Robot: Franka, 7 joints.
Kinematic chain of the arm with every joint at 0, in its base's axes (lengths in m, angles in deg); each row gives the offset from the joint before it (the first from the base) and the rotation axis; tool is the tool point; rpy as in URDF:
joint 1: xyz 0 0 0.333 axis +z
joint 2: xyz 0 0 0 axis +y
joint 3: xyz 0 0 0.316 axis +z
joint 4: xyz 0.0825 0 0 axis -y
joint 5: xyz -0.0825 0 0.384 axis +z
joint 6: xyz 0 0 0 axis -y
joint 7: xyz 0.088 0 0 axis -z
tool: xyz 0 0 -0.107 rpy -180 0 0
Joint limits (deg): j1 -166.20..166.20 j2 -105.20..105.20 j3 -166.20..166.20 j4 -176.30..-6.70 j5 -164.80..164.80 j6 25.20..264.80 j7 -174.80..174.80
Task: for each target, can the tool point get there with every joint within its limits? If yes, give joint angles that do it. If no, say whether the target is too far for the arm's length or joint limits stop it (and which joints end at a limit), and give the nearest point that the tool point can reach.
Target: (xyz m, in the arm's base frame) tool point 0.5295 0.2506 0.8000
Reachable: yes | joints 70.16 76.86 -126.03 -70.43 138.24 172.22 -47.96
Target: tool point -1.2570 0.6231 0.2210
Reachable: no: too far | nearest point -0.7662 0.3798 0.2647 | short by 0.550 m
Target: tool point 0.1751 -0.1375 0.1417
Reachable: yes | joints -133.21 -63.84 102.95 -160.59 -109.85 216.01 -114.00
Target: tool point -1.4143 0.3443 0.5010
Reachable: no: too far | nearest point -0.8281 0.2016 0.4314 | short by 0.607 m
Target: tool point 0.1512 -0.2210 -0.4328
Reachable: no: joint limits stop it (at a limit: joint 2) | nearest point 0.1523 -0.2225 -0.3606 | short by 0.072 m
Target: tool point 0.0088 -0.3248 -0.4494
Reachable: no: joint limits stop it (at a limit: joint 2) | nearest point 0.0086 -0.3188 -0.3596 | short by 0.090 m
